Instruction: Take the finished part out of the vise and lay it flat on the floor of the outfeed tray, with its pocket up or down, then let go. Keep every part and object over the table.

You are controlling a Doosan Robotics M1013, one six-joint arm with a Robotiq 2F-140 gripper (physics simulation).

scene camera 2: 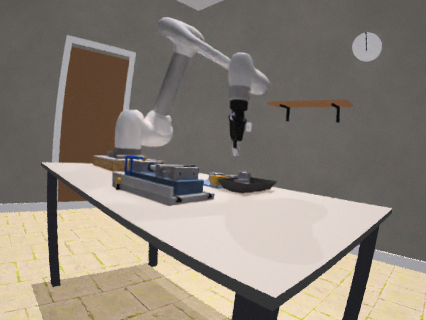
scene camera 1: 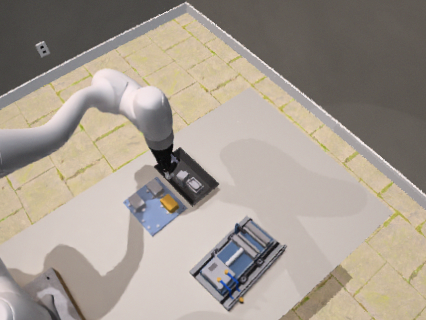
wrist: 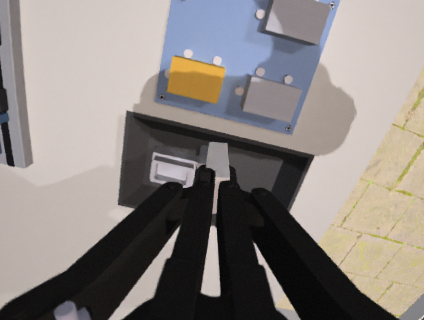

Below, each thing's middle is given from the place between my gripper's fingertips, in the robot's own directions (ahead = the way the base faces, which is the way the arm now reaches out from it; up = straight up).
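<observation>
The brass block [wrist: 190, 78] is 50 mm to the right of my hand and 40 mm behind it, and it sits 110 mm below it.
</observation>
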